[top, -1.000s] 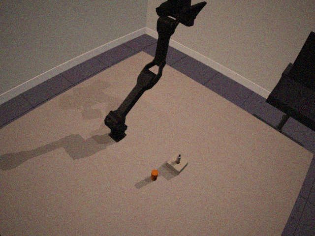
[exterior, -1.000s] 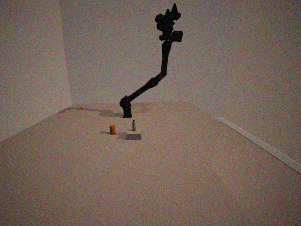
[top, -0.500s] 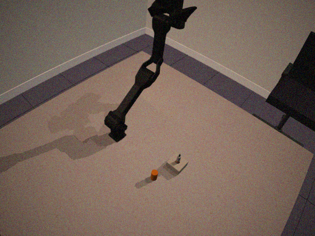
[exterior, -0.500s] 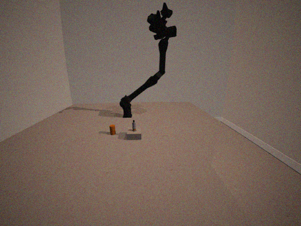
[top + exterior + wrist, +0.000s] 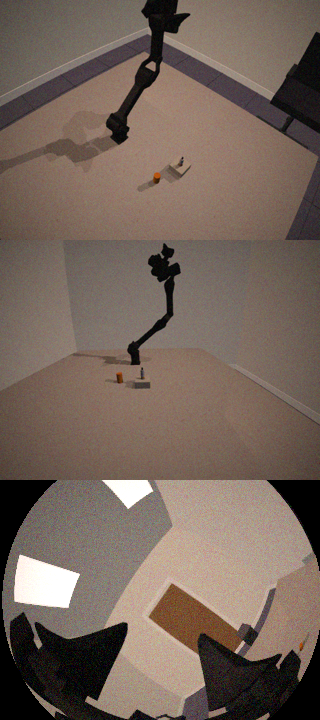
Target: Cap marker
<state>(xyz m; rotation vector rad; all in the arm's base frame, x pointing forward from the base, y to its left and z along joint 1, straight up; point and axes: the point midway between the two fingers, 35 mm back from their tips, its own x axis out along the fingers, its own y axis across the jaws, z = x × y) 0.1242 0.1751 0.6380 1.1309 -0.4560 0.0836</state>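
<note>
Right now my gripper tip is 63 cm above the orange cap, 22 cm to the left of it and 13 cm short of it. The rest, counted from my gripper tip: holder block: 64 cm below, 16 cm ahead, 10 cm to the right.
</note>
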